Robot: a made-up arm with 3 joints. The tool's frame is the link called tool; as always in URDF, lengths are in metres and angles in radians.
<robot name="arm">
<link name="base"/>
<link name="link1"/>
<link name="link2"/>
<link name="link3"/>
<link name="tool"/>
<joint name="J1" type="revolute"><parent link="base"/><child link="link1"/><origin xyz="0.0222 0.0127 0.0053" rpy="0.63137 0.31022 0.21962"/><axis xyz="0 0 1"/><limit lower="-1.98" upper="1.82"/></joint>
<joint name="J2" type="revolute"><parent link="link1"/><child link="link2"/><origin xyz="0.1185 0.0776 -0.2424" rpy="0 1.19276 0"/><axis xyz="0 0 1"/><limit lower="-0.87" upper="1.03"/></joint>
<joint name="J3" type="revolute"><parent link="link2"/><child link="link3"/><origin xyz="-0.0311 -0.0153 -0.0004" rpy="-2.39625 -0.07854 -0.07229"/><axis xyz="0 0 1"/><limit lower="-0.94" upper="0.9"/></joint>
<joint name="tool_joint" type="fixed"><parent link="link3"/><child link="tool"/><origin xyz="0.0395 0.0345 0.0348" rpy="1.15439 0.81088 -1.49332"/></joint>
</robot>
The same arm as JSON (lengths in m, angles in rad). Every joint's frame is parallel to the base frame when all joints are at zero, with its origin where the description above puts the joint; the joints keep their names.
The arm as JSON. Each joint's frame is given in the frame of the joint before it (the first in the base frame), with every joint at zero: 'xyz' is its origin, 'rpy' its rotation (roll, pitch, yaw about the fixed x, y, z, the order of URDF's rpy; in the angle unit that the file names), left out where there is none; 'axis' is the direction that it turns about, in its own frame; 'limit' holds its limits. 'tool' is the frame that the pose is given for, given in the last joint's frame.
{"units": {"length": "m", "angle": "rad"}, "joints": [{"name": "J1", "type": "revolute", "origin": {"xyz": [0.0222, 0.0127, 0.0053]}, "axis": [0.369093, -0.522391, 0.768686], "limit": {"lower": -1.98, "upper": 1.82}}, {"name": "J2", "type": "revolute", "origin": {"xyz": [0.0207, 0.2154, -0.1789]}, "axis": [1.0, 0.0, 0.0], "limit": {"lower": -0.87, "upper": 1.03}}, {"name": "J3", "type": "revolute", "origin": {"xyz": [-0.0004, -0.0301, 0.0171]}, "axis": [-0.732593, 0.615894, 0.289797], "limit": {"lower": -0.94, "upper": 0.9}}], "tool": {"origin": {"xyz": [-0.0457, 0.0201, -0.0383], "rpy": [0.0511, -0.0283, -0.0013]}}}
